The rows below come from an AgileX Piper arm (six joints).
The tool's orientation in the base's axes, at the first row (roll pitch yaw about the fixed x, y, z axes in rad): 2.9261, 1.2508, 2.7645
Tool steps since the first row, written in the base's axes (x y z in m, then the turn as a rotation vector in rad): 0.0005, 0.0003, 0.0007, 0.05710, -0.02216, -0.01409; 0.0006, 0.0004, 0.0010, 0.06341, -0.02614, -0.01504; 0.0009, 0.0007, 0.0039, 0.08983, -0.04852, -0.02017; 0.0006, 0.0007, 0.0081, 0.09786, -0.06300, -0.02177; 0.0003, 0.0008, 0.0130, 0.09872, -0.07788, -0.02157; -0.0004, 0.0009, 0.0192, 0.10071, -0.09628, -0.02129; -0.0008, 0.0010, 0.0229, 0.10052, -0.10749, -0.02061; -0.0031, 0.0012, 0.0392, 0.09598, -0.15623, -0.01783; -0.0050, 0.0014, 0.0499, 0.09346, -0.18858, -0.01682; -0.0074, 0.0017, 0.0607, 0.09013, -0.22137, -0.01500; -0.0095, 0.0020, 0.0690, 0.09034, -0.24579, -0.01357
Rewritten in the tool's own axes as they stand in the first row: -0.0008, 0.0004, 0.0002, -0.00589, -0.01297, 0.06121; -0.0011, 0.0006, 0.0002, -0.00730, -0.01586, 0.06801; -0.0039, 0.0011, -0.0005, -0.01275, -0.03369, 0.09764; -0.0078, 0.0013, -0.0020, -0.01525, -0.04666, 0.10775; -0.0123, 0.0017, -0.0038, -0.01742, -0.06112, 0.11062; -0.0180, 0.0021, -0.0064, -0.02040, -0.07885, 0.11503; -0.0214, 0.0024, -0.0079, -0.02228, -0.08986, 0.11624; -0.0362, 0.0033, -0.0151, -0.02924, -0.13836, 0.11807; -0.0457, 0.0039, -0.0202, -0.03321, -0.17052, 0.12000; -0.0553, 0.0045, -0.0259, -0.03776, -0.20320, 0.12099; -0.0625, 0.0050, -0.0304, -0.04201, -0.22707, 0.12423
